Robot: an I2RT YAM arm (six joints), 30 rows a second.
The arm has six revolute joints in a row. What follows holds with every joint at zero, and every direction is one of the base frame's.
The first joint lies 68 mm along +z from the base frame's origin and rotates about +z.
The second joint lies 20 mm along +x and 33.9 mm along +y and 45.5 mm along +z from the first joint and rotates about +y.
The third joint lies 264 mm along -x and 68.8 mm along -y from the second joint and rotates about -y.
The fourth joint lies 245 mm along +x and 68.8 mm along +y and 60 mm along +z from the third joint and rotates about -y.
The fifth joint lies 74 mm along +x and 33.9 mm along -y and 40.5 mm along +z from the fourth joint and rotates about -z.
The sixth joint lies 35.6 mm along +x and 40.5 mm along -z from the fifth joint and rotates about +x.
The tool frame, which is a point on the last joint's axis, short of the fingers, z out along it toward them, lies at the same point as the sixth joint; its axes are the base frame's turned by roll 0, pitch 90 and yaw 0 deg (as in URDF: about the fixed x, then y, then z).
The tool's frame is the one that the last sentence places.
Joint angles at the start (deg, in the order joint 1, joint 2, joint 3, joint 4, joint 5, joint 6): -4.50, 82.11, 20.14, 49.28, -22.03, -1.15
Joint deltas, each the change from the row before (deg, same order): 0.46, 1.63, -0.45, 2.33, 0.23, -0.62; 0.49, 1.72, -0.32, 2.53, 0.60, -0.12; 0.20, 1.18, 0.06, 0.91, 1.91, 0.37; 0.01, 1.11, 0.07, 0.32, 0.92, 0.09; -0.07, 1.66, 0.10, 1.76, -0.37, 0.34; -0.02, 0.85, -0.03, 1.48, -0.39, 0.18; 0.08, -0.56, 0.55, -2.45, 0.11, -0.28; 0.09, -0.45, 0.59, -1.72, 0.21, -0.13; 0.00, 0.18, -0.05, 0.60, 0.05, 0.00
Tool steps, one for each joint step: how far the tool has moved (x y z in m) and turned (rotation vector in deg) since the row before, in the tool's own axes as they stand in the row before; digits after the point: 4 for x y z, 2 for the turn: 0.0043, 0.0013, 0.0022, -0.21, -0.20, -0.81; 0.0036, 0.0011, 0.0025, 0.13, -0.41, -0.40; 0.0027, -0.0010, 0.0021, 1.71, 0.26, 0.40; 0.0035, -0.0011, 0.0018, 0.89, 0.71, 0.32; 0.0028, -0.0009, 0.0025, -0.30, -0.20, 0.29; 0.0008, -0.0002, 0.0010, -0.36, -0.58, -0.01; -0.0004, 0.0000, 0.0009, 0.01, 1.27, 0.14; -0.0016, -0.0001, 0.0011, 0.11, 0.65, 0.07; -0.0001, -0.0001, 0.0001, 0.06, -0.35, -0.12
